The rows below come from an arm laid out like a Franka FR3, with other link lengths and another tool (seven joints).
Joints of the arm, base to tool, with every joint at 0 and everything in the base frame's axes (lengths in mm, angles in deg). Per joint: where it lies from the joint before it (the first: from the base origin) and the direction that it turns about. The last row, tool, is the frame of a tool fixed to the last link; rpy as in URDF.
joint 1: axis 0 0 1 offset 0 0 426.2
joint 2: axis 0 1 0 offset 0 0 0
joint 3: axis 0 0 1 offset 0 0 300.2
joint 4: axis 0 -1 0 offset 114.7 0 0
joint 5: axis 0 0 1 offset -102.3 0 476.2
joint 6: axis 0 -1 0 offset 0 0 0
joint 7: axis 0 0 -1 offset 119.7 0 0
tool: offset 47 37 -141.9 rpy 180 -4.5 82.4
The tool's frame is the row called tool.
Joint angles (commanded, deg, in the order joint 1, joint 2, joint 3, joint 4, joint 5, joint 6, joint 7), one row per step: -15.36 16.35 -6.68 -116.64 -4.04 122.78 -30.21; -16.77 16.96 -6.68 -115.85 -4.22 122.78 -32.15; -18.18 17.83 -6.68 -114.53 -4.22 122.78 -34.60; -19.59 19.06 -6.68 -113.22 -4.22 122.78 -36.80; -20.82 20.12 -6.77 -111.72 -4.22 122.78 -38.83; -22.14 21.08 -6.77 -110.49 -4.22 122.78 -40.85; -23.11 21.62 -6.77 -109.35 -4.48 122.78 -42.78; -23.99 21.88 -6.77 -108.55 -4.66 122.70 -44.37
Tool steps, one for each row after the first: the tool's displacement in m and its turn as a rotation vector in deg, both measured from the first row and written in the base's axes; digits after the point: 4 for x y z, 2 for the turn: -0.0037 -0.0172 -0.0003 0.12 -0.05 0.64; -0.0053 -0.0352 0.0012 0.32 -0.38 1.68; -0.0083 -0.0530 -0.0021 0.58 -0.36 2.48; -0.0096 -0.0706 -0.0016 0.62 -0.65 3.22; -0.0130 -0.0876 -0.0025 0.76 -0.80 3.94; -0.0145 -0.1009 0.0011 0.59 -1.14 5.09; -0.0170 -0.1124 0.0051 0.49 -1.40 5.92
